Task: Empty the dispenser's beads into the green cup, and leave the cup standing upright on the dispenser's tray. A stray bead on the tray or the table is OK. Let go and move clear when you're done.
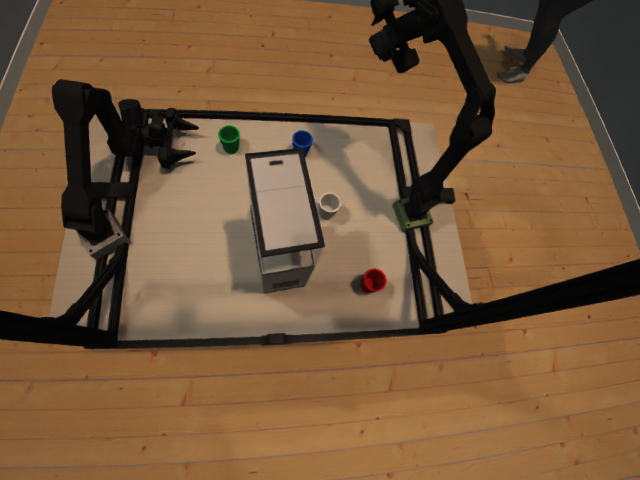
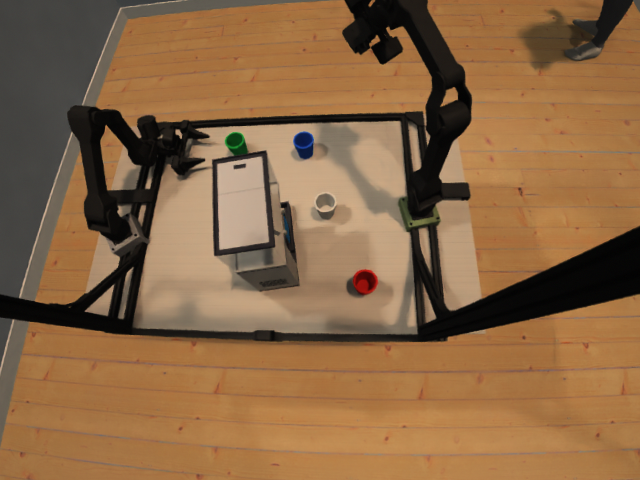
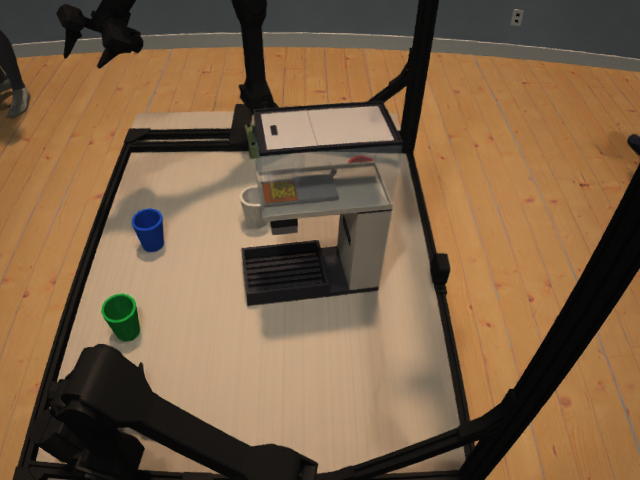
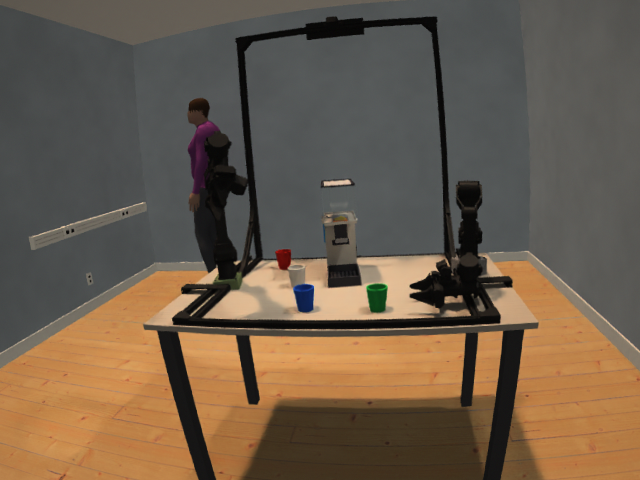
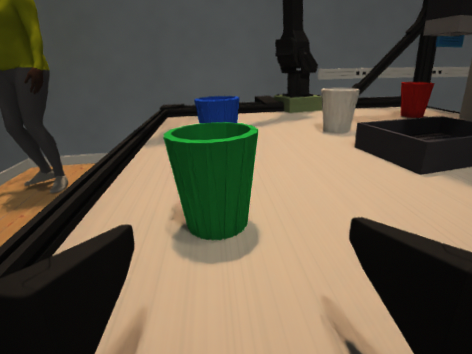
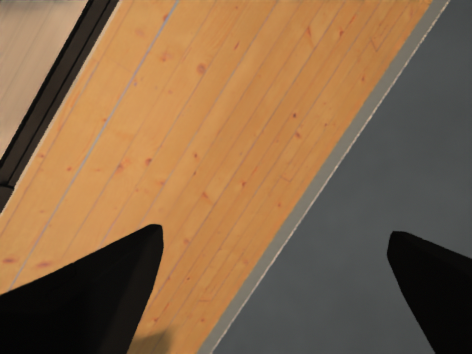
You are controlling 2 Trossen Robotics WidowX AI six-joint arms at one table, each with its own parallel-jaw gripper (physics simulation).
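Frame: origin at the left arm's base, x ahead, y left, z up, level; centimetres.
Seen in the pictures: left gripper, fingertip midpoint: [image 1: 197, 140] [image 2: 207, 147] [image 4: 409, 290] [image 5: 244, 232]; right gripper, fingertip midpoint: [image 3: 82, 62] [image 4: 220, 213] [image 6: 274, 239]; left arm's base, origin of the base link: [image 1: 98, 231] [image 2: 120, 232]; right arm's base, origin of the base link: [image 1: 415, 211] [image 2: 420, 209] [image 4: 227, 276] [image 5: 297, 95].
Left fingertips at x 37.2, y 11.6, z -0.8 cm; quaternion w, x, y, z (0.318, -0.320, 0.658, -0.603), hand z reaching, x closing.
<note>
Pixels of each thing's top centre, then the offset from my left fingertips to it.
- green cup, middle of its top: [image 5: 210, 130] [image 3: 118, 307] [image 4: 376, 286] [image 1: 229, 133] [image 2: 234, 139] dx +8.9, dy -4.7, dz +2.1 cm
- dispenser, middle of its top: [image 3: 312, 123] [image 1: 283, 188] [image 2: 242, 190] [image 4: 335, 182] dx +1.8, dy -41.8, dz +30.9 cm
- blue cup, middle of its top: [image 5: 216, 98] [image 3: 146, 219] [image 4: 303, 287] [image 1: 302, 138] [image 2: 303, 139] dx +27.2, dy -18.4, dz +2.1 cm
- white cup, middle of its top: [image 5: 340, 88] [image 3: 255, 195] [image 2: 325, 201] [image 1: 330, 202] [image 4: 296, 266] dx +20.7, dy -41.0, dz +2.1 cm
- red cup, middle of its top: [image 3: 362, 164] [image 2: 365, 281] [image 5: 417, 82] [image 1: 375, 279] [image 4: 283, 251] dx +16.5, dy -66.7, dz +2.1 cm
The green cup [image 1: 230, 140] [image 2: 237, 144] [image 3: 124, 319] [image 4: 377, 298] [image 5: 215, 185] stands upright on the table. The dispenser [image 1: 287, 279] [image 3: 366, 253] [image 4: 342, 253] stands mid-table, with yellow beads [image 3: 283, 190] in its upper hopper. Its black slatted tray [image 3: 287, 296] [image 4: 344, 281] [image 5: 390, 145] bears no cup. My left gripper [image 1: 195, 139] [image 2: 207, 148] [image 4: 412, 290] [image 5: 244, 232] is low over the table, open and empty; its fingers point toward the green cup, a short gap away. My right gripper [image 3: 82, 59] [image 6: 274, 239] is open and empty, raised high beyond the table's edge.
A blue cup [image 1: 302, 142] [image 3: 149, 229] [image 4: 304, 298] stands beyond the green cup. A white cup [image 1: 329, 204] [image 4: 297, 275] is beside the dispenser, and a red cup [image 1: 373, 280] [image 4: 283, 258] is farther off. A black frame [image 1: 320, 117] [image 4: 336, 323] rims the table.
</note>
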